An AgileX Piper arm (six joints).
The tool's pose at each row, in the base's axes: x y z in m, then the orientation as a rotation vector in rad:
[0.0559 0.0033 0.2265 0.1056 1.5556 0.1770]
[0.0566 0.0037 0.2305 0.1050 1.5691 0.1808]
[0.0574 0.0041 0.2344 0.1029 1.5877 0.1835]
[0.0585 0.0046 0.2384 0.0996 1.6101 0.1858]
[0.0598 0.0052 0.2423 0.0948 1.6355 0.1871]
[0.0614 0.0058 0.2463 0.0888 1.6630 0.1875]
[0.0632 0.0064 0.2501 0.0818 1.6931 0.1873]
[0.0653 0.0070 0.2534 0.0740 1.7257 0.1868]
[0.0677 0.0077 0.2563 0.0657 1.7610 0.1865]
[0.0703 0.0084 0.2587 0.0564 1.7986 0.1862]
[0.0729 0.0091 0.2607 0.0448 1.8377 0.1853]
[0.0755 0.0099 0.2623 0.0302 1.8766 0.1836]
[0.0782 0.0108 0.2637 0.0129 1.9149 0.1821]
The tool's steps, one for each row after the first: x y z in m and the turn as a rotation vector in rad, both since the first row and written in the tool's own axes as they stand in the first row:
[-0.0039 0.0011 0.0008 -0.0015 0.0138 0.0020]
[-0.0076 0.0021 0.0016 -0.0027 0.0326 0.0024]
[-0.0115 0.0033 0.0028 -0.0041 0.0552 0.0018]
[-0.0152 0.0045 0.0042 -0.0055 0.0808 -0.0004]
[-0.0190 0.0057 0.0059 -0.0068 0.1084 -0.0039]
[-0.0226 0.0069 0.0078 -0.0081 0.1387 -0.0083]
[-0.0257 0.0080 0.0099 -0.0095 0.1715 -0.0133]
[-0.0285 0.0091 0.0124 -0.0110 0.2070 -0.0184]
[-0.0307 0.0101 0.0151 -0.0129 0.2448 -0.0240]
[-0.0325 0.0110 0.0177 -0.0156 0.2843 -0.0313]
[-0.0339 0.0120 0.0204 -0.0196 0.3238 -0.0407]
[-0.0351 0.0130 0.0231 -0.0254 0.3628 -0.0515]

